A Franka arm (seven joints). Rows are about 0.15 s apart.
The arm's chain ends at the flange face. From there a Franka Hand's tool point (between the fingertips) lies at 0.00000 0.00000 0.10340 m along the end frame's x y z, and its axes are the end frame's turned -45 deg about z.
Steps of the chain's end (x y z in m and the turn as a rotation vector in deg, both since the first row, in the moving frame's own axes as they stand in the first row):
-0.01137, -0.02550, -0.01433, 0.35, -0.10, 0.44
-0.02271, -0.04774, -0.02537, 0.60, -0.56, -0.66
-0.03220, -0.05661, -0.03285, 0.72, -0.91, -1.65
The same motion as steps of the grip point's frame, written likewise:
0.01031, -0.02664, -0.01433, 0.32, 0.18, 0.44
0.01774, -0.05130, -0.02538, 0.82, 0.03, -0.66
0.01699, -0.06487, -0.03287, 1.15, -0.13, -1.65

